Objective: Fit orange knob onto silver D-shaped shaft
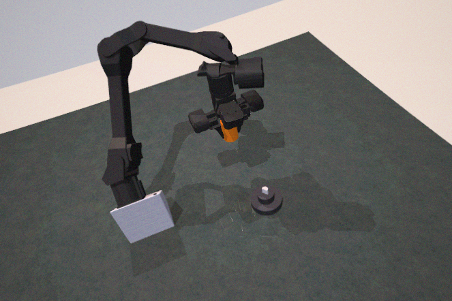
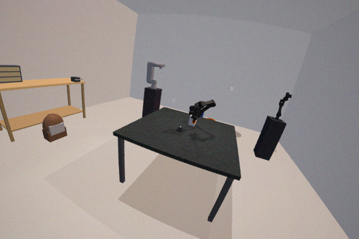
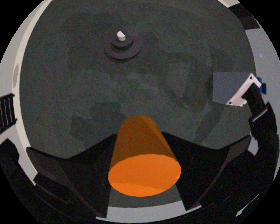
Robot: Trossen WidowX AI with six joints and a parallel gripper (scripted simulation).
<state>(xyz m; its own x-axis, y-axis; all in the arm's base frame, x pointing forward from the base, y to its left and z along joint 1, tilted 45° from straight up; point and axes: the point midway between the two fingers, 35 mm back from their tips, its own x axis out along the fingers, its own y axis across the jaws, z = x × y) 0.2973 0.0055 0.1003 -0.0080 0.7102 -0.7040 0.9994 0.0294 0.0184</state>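
The dark round pedestal is 30 mm ahead of my gripper tip, 140 mm to the right of it and 110 mm below it. Round my gripper tip: orange knob (30 mm above).
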